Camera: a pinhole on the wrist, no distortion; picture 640 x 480 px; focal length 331.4 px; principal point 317.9 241.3 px. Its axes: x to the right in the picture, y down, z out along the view. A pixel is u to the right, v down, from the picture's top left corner.
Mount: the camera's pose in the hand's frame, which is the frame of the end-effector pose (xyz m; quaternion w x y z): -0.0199 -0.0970 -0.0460 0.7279 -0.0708 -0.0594 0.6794
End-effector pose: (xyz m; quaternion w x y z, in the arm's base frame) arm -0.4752 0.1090 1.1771 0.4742 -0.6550 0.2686 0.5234
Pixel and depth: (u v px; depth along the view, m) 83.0 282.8 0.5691
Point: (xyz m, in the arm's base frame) -0.3520 0.7276 1.5484
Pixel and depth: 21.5 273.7 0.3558
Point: -0.3053 0.5238 1.4466
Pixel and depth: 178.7 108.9 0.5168
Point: -0.4012 0.7008 1.2146
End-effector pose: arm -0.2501 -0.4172 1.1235 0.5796 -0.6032 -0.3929 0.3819
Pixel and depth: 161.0 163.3 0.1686
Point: -0.3796 -0.3787 1.2943
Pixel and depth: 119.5 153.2 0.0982
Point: -0.3127 -0.4069 1.2766
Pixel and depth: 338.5 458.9 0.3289
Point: -0.5853 -0.5875 1.1712
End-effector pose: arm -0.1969 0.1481 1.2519 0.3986 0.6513 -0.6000 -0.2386
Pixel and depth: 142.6 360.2 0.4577
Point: -0.3528 0.3220 0.7354
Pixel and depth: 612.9 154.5 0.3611
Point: -0.5804 0.0529 1.2547
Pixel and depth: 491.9 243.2 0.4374
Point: -0.5961 0.1485 1.1352
